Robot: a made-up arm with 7 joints. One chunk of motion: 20 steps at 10 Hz.
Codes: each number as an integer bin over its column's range. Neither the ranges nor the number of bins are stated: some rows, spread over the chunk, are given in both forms.
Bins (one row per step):
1: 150 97 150 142 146 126 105
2: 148 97 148 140 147 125 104
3: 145 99 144 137 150 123 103
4: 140 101 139 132 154 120 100
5: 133 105 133 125 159 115 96
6: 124 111 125 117 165 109 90
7: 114 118 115 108 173 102 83
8: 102 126 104 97 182 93 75
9: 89 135 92 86 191 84 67
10: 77 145 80 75 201 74 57
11: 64 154 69 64 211 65 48
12: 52 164 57 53 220 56 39
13: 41 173 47 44 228 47 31
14: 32 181 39 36 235 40 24
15: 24 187 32 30 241 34 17
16: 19 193 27 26 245 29 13
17: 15 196 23 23 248 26 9
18: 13 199 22 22 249 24 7
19: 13 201 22 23 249 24 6
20: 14 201 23 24 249 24 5
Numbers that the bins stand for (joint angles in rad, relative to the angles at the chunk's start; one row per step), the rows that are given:
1: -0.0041 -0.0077 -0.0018 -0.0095 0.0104 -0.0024 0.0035
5: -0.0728 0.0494 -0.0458 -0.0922 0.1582 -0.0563 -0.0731
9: -0.2505 0.2635 -0.1519 -0.2818 0.5222 -0.2082 -0.3198
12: -0.4000 0.4705 -0.2425 -0.4423 0.8520 -0.3455 -0.5581
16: -0.5333 0.6775 -0.3201 -0.5736 1.1363 -0.4778 -0.7794
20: -0.5535 0.7346 -0.3305 -0.5833 1.1818 -0.5024 -0.8475
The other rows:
2: -0.0122 -0.0077 -0.0069 -0.0192 0.0218 -0.0073 -0.0050
3: -0.0243 0.0066 -0.0173 -0.0338 0.0559 -0.0171 -0.0135
4: -0.0445 0.0209 -0.0302 -0.0581 0.1014 -0.0318 -0.0390
6: -0.1091 0.0922 -0.0665 -0.1311 0.2265 -0.0857 -0.1241
7: -0.1495 0.1422 -0.0924 -0.1748 0.3175 -0.1200 -0.1837
8: -0.1980 0.1993 -0.1208 -0.2283 0.4198 -0.1641 -0.2518
10: -0.2990 0.3349 -0.1829 -0.3353 0.6359 -0.2573 -0.4049
11: -0.3515 0.3991 -0.2114 -0.3888 0.7496 -0.3014 -0.4815
13: -0.4444 0.5347 -0.2684 -0.4860 0.9429 -0.3896 -0.6262
14: -0.4807 0.5918 -0.2891 -0.5249 1.0225 -0.4239 -0.6858
15: -0.5131 0.6347 -0.3072 -0.5541 1.0908 -0.4533 -0.7453
17: -0.5494 0.6989 -0.3305 -0.5882 1.1704 -0.4925 -0.8134
18: -0.5575 0.7203 -0.3331 -0.5930 1.1818 -0.5024 -0.8304
19: -0.5575 0.7346 -0.3331 -0.5882 1.1818 -0.5024 -0.8389

